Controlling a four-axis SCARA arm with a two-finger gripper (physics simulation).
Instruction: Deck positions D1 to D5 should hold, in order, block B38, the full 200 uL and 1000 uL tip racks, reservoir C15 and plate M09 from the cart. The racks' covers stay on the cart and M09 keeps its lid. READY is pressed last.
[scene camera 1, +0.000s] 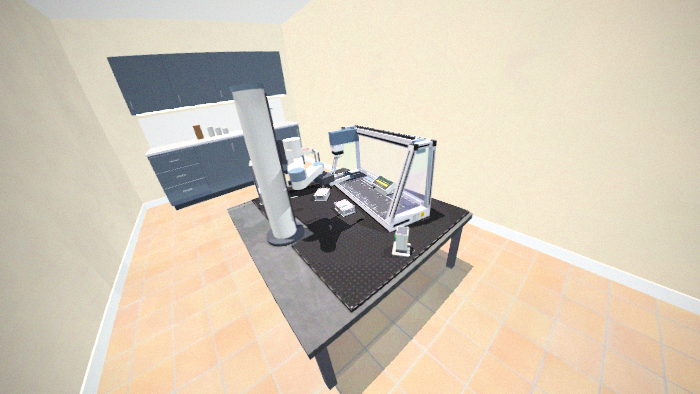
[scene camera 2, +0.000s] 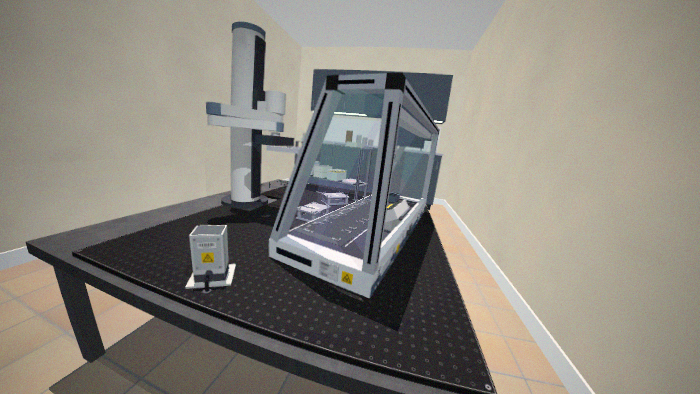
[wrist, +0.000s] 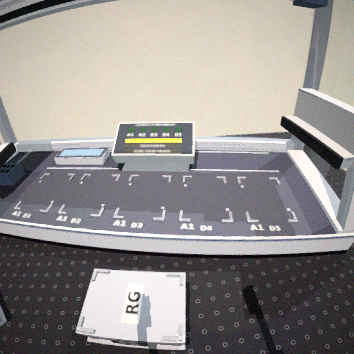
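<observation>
My gripper (scene camera 1: 326, 178) (scene camera 2: 295, 144) (wrist: 146, 111) is open and empty, high beside the deck; its black-padded fingers show at both sides of the wrist view. The deck (scene camera 1: 367, 197) (wrist: 150, 192) has corner marks for D1 to D5, with no labware on them. The status panel (scene camera 1: 383, 183) (wrist: 154, 139) shows D1 to D5 and a yellow bar; its small text is blurred. The cart (scene camera 2: 345, 185) stands behind the deck frame, with pale boxes (scene camera 2: 322, 170) and a yellow-topped box (scene camera 2: 338, 174) on a shelf. Which pieces are B38, C15 and M09 cannot be told, nor can READY be identified.
A white RG stand (scene camera 1: 345, 206) (scene camera 2: 312, 209) (wrist: 133, 306) lies before the deck; another white stand (scene camera 1: 322, 193) is nearer the cart. A dark blue block (wrist: 10, 174) and a blue-topped tray (wrist: 82, 154) sit on the deck. A box device (scene camera 1: 401, 240) (scene camera 2: 208, 250) stands near the table edge.
</observation>
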